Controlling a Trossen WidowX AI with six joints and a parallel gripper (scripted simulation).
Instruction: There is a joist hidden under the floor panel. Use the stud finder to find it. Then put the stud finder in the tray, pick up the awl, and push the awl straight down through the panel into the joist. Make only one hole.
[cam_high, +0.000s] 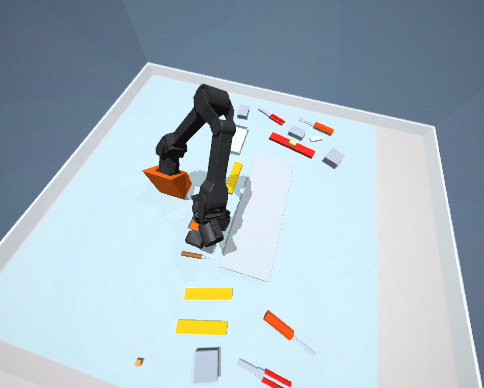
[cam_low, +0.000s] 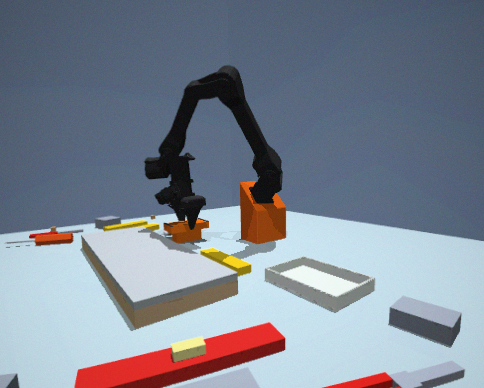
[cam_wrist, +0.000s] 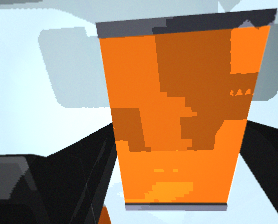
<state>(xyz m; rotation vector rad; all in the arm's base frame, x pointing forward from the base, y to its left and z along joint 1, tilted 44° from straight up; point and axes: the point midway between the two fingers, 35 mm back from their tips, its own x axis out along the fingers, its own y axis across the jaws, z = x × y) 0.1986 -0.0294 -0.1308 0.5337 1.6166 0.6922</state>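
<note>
Right now my gripper tip is 110 mm to the left of the brown-handled awl, 30 mm short of it and 30 mm above it. The rest, counted from my gripper tip: red level 530 mm to the left, 200 mm ahead, 30 mm below; then white tray 450 mm to the left, 90 mm behind, 30 mm below; then orange stud finder 30 mm below, 20 mm ahead.
</note>
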